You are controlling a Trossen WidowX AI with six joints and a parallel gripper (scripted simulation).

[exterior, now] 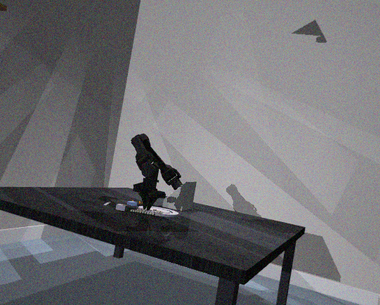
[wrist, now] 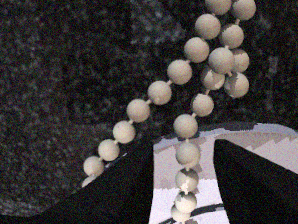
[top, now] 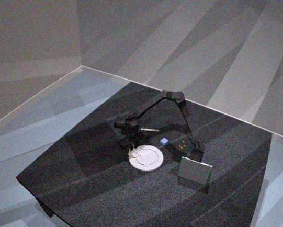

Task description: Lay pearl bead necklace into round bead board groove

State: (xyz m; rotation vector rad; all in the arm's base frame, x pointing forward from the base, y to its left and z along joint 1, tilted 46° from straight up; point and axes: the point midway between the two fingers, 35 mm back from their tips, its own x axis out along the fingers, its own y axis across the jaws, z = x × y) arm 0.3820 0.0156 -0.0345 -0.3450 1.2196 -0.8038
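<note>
Right now the round white bead board is 10 cm behind my gripper tip, 1 cm to the left of it and 1 cm below it. From my gripper tip the other things lie so: small white block (9 cm to the right, 7 cm ahead); small blue cube (17 cm to the right, 12 cm behind, 1 cm below); thin white stick (21 cm to the right, 2 cm ahead, 1 cm below).
</note>
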